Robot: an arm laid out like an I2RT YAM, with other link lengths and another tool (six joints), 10 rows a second.
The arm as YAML. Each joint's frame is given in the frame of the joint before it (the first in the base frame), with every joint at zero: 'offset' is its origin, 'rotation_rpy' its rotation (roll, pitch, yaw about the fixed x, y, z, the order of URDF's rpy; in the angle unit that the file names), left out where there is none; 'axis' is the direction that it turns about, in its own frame. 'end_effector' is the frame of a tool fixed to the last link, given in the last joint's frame.
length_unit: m
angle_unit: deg
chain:
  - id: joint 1
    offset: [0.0, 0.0, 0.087]
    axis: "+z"
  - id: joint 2
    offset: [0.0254, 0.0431, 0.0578]
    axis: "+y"
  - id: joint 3
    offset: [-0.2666, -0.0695, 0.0]
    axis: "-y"
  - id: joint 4
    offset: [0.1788, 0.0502, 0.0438]
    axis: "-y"
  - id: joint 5
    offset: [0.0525, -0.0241, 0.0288]
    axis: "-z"
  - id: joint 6
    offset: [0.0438, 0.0, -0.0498]
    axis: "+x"
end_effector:
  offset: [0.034, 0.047, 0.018]
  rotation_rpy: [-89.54, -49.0, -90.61]
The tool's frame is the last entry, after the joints.
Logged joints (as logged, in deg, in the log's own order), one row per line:
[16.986 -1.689 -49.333 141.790 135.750 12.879]
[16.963 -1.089 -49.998 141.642 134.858 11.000]
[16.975 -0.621 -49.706 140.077 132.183 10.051]
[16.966 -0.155 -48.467 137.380 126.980 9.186]
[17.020 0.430 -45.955 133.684 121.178 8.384]
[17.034 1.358 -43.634 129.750 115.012 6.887]
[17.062 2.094 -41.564 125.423 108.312 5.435]
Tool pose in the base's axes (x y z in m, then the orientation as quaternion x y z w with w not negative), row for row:
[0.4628 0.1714 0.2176 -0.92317 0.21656 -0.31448 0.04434]
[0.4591 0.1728 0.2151 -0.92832 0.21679 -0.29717 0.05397]
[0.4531 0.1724 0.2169 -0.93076 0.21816 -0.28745 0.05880]
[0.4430 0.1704 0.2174 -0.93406 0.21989 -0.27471 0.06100]
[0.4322 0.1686 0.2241 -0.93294 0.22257 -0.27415 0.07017]
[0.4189 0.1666 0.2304 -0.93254 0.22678 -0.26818 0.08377]
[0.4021 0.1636 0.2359 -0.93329 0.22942 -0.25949 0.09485]
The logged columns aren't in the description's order. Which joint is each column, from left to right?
Columns, left to right: joint 1, joint 6, joint 4, joint 2, joint 3, joint 5.
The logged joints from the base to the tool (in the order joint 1, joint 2, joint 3, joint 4, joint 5, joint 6), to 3 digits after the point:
[16.986 141.790 135.750 -49.333 12.879 -1.689]
[16.963 141.642 134.858 -49.998 11.000 -1.089]
[16.975 140.077 132.183 -49.706 10.051 -0.621]
[16.966 137.380 126.980 -48.467 9.186 -0.155]
[17.020 133.684 121.178 -45.955 8.384 0.430]
[17.034 129.750 115.012 -43.634 6.887 1.358]
[17.062 125.423 108.312 -41.564 5.435 2.094]

